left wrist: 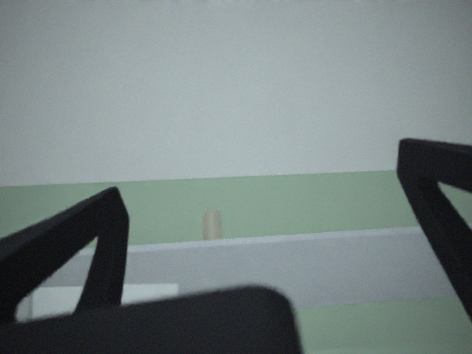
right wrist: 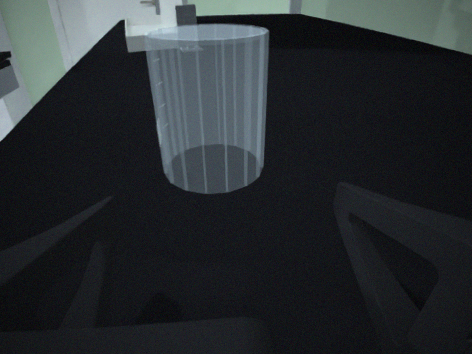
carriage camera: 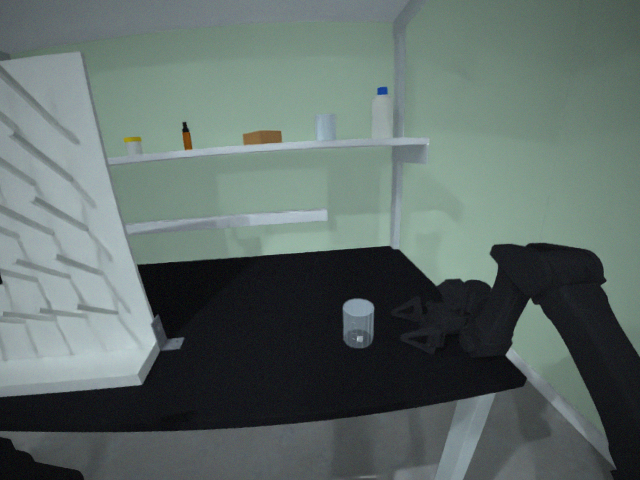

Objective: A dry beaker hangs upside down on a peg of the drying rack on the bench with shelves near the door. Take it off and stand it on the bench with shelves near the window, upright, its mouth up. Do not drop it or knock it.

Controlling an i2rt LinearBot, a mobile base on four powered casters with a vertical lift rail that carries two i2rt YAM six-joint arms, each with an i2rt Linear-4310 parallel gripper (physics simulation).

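Frame: origin at the left arm's base, x ahead, y left, z up, level; centimetres.
Seen in the pictures: left gripper, fingertip midpoint: (left wrist: 257,179); right gripper, fingertip midpoint: (right wrist: 229,201) (carriage camera: 395,324).
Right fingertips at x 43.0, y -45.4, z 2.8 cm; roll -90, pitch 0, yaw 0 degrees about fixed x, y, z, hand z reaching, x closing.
Observation:
Pixels of each thing's top centre, then the offset from my right fingertips to it. "*": a spot on its surface instead. Level surfaces: height alone.
- clear beaker, middle of its top: (right wrist: 206,30) (carriage camera: 358,306) dy +8.9, dx -0.6, dz +5.6 cm
- black bench top, its level: dz -3.4 cm
- yellow-lidded jar, surface spot: (carriage camera: 134,146) * dy +77.1, dx +28.8, dz +45.4 cm
- amber bottle, surface spot: (carriage camera: 186,138) * dy +60.5, dx +32.6, dz +46.4 cm
- brown box, surface spot: (carriage camera: 262,137) * dy +34.2, dx +28.6, dz +44.3 cm
- pale cylindrical vessel, surface spot: (carriage camera: 325,127) * dy +15.8, dx +41.6, dz +47.1 cm
- blue-capped bottle, surface spot: (carriage camera: 382,116) * dy -3.8, dx +45.1, dz +50.2 cm
- metal bracket, surface spot: (carriage camera: 173,343) * dy +54.0, dx -4.3, dz -2.6 cm
A clear beaker (carriage camera: 357,322) (right wrist: 212,110) stands on the black bench top (carriage camera: 258,372) (right wrist: 350,110), apparently upright with its mouth up. The white drying rack (carriage camera: 56,77) (right wrist: 136,44) stands on the same bench, at the left of the carriage view; the pegs that show there are bare. My right gripper (carriage camera: 397,325) (right wrist: 229,201) is open and empty, low over the bench just right of the beaker in the carriage view, its fingers pointing toward it, not touching. My left gripper (left wrist: 257,179) is open and empty, away from the beaker.
A wall shelf (carriage camera: 289,146) behind the bench holds a yellow-lidded jar (carriage camera: 134,146), an amber bottle (carriage camera: 186,138), a brown box (carriage camera: 262,137), a pale cylindrical vessel (carriage camera: 325,127) and a blue-capped bottle (carriage camera: 382,116). A lower rail (carriage camera: 268,218) runs beneath. A metal bracket (carriage camera: 173,343) is at the rack's foot.

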